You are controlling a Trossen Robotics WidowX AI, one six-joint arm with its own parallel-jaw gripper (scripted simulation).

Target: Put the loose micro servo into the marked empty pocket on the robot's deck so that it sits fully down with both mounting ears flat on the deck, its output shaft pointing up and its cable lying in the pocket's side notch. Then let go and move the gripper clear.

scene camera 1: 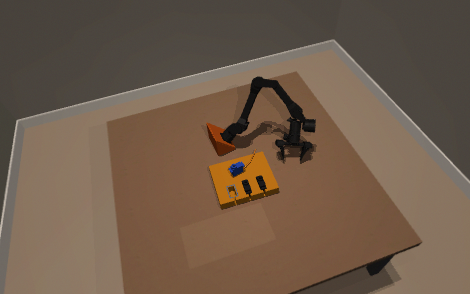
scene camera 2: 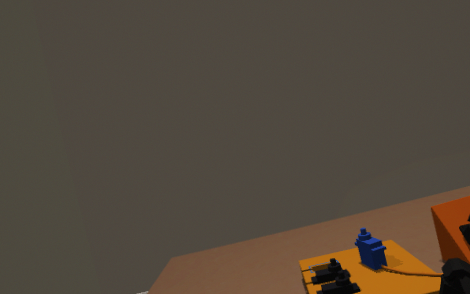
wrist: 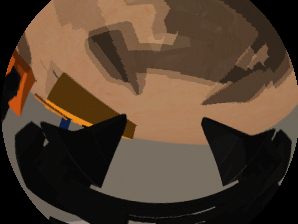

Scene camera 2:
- blue micro servo: 371,250
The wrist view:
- my gripper: 165,119
